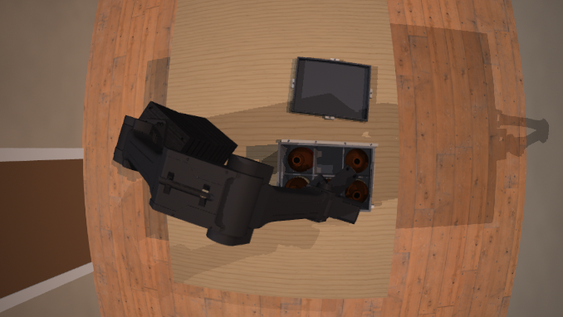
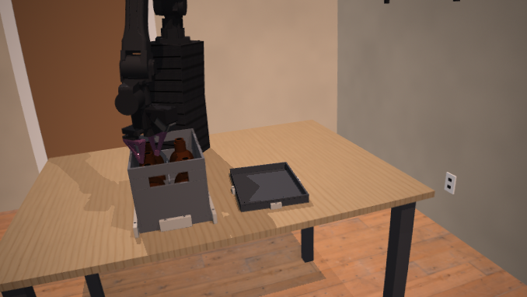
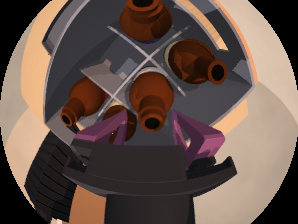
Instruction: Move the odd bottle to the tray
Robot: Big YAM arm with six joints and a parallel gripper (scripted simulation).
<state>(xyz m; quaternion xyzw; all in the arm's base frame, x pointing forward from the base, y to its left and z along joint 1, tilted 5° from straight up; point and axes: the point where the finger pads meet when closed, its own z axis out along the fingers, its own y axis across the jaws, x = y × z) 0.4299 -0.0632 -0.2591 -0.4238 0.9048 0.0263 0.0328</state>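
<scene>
Right now my hand is 70 mm above the grey crate and 50 mm to the right of it. Round my hand: dark tray: 320 mm to the left, 140 mm below, 30 mm behind.
</scene>
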